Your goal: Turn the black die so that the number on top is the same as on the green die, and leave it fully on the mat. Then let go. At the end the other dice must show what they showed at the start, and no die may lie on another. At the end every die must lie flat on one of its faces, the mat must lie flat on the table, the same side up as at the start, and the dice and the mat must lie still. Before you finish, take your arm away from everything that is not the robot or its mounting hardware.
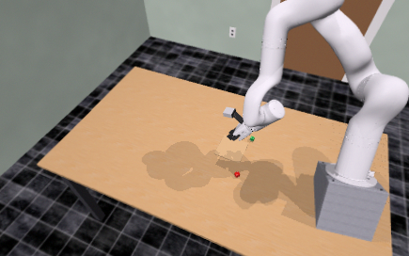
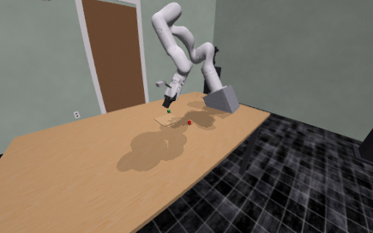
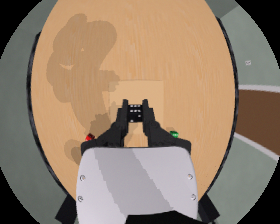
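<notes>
Now: hand 10 mm above the black die. Round my hand: green die 110 mm to the right, 110 mm below, 80 mm behind; then red die 140 mm to the left, 110 mm below, 90 mm behind; then tan mat 120 mm below.
</notes>
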